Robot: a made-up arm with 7 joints. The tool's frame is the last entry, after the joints.
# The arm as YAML. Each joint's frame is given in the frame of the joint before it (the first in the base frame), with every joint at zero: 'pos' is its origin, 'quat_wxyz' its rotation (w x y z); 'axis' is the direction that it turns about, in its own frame. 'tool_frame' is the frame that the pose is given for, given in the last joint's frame.
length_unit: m
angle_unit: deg
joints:
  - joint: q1
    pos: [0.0, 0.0, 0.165]
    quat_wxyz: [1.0, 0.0, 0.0, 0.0]
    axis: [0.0, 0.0, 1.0]
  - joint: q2
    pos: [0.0, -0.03, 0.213]
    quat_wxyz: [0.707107, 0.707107, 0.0, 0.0]
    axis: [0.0, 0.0, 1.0]
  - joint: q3
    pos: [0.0, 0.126, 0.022]
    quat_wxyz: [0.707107, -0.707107, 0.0, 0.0]
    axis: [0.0, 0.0, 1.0]
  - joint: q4
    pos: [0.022, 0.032, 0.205]
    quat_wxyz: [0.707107, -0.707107, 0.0, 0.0]
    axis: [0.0, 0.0, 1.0]
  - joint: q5
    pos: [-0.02, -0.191, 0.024]
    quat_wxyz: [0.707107, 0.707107, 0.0, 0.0]
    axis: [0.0, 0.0, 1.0]
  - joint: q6
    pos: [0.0, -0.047, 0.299]
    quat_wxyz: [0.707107, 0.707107, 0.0, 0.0]
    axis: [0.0, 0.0, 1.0]
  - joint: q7
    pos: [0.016, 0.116, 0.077]
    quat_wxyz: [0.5, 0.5, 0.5, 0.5]
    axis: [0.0, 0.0, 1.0]
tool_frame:
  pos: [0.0, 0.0, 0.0]
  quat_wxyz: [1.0, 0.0, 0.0, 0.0]
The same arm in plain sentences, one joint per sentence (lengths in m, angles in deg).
The arm has seven revolute joints in a row. What follows holds with every joint at zero, and every direction is one of the base frame's. Joint 1 lies 0.165 m along +z from the base frame's origin and rotates about +z. Joint 2 lies 0.03 m along -y and 0.213 m along +z from joint 1 and rotates about -y. Joint 3 lies 0.022 m along -y and 0.126 m along +z from joint 2 and rotates about +z. Joint 4 lies 0.022 m along +x and 0.032 m along +y and 0.205 m along +z from joint 3 and rotates about +y. Joint 5 lies 0.02 m along -x and 0.024 m along +y and 0.191 m along +z from joint 4 and rotates about +z. Joint 6 lies 0.047 m along -y and 0.299 m along +z from joint 5 and rotates about -y. Joint 7 lies 0.016 m along +x and 0.077 m along -y and 0.116 m along +z from joint 6 and rotates about +x. The tool frame, which is the frame that the pose is given for, lies at the same point as joint 7; its axes are the base frame's turned by roll 180, pitch -90 and yaw 0 deg (as in URDF: about the fixed x, then y, then z).
